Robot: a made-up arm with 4 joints. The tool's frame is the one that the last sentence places.
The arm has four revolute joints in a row. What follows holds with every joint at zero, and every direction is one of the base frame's. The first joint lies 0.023 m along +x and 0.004 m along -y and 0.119 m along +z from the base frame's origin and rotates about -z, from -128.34 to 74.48 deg. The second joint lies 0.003 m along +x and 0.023 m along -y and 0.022 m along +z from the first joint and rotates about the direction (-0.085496, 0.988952, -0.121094), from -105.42 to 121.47 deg. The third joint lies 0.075 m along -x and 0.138 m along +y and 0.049 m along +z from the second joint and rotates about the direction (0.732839, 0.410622, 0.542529), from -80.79 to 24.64 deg. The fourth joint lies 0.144 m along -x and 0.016 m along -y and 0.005 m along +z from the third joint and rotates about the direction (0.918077, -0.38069, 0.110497), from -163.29 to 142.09 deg. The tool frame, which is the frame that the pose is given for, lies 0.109 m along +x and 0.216 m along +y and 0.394 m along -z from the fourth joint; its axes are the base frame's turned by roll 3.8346, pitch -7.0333 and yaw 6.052 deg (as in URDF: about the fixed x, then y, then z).
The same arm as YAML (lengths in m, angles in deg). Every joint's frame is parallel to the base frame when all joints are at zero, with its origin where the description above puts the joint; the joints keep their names.
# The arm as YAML. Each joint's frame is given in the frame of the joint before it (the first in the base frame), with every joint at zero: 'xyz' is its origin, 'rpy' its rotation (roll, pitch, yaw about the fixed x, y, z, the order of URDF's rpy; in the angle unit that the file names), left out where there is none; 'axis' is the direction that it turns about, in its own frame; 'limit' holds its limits. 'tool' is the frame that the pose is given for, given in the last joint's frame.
units:
  length: m
  angle: deg
joints:
  - name: joint 1
    type: revolute
    origin:
      xyz: [0.023, -0.004, 0.119]
    axis: "-z"
    limit:
      lower: -128.34
      upper: 74.48
  - name: joint 2
    type: revolute
    origin:
      xyz: [0.003, -0.023, 0.022]
    axis: [-0.085496, 0.988952, -0.121094]
    limit:
      lower: -105.42
      upper: 121.47
  - name: joint 3
    type: revolute
    origin:
      xyz: [-0.075, 0.138, 0.049]
    axis: [0.732839, 0.410622, 0.542529]
    limit:
      lower: -80.79
      upper: 24.64
  - name: joint 4
    type: revolute
    origin:
      xyz: [-0.144, -0.016, 0.005]
    axis: [0.918077, -0.38069, 0.110497]
    limit:
      lower: -163.29
      upper: 142.09
tool:
  origin:
    xyz: [0.109, 0.216, -0.394]
    rpy: [3.83, -7.03, 6.05]

